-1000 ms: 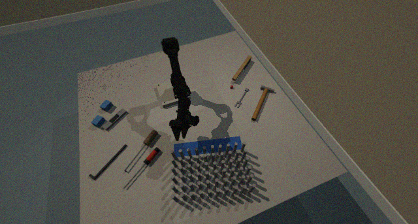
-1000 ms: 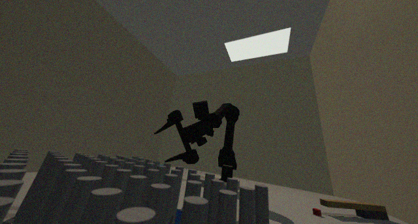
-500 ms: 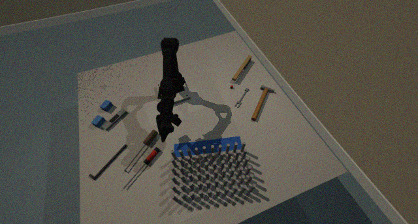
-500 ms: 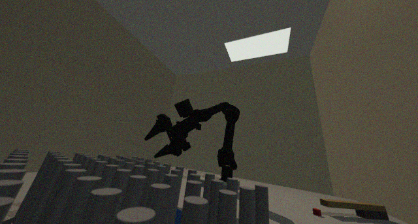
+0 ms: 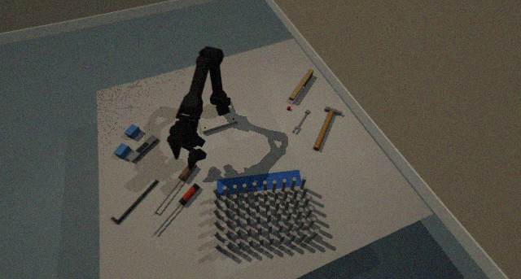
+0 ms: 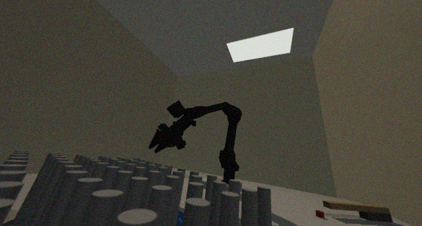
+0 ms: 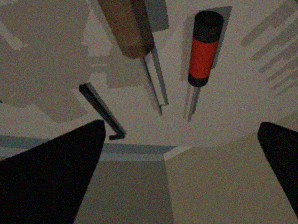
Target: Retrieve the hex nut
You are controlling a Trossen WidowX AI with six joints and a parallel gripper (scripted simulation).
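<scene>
Right now the hook tool is 12 cm below my gripper tip, 9 cm to the right of it and 4 cm ahead of it. From my gripper tip the other things lie so: red cube: 60 cm to the left, 18 cm behind, 13 cm below; grey bar: 25 cm behind, 18 cm to the right, 12 cm below; blue taped strip: 28 cm to the left, 15 cm ahead, 14 cm below.
</scene>
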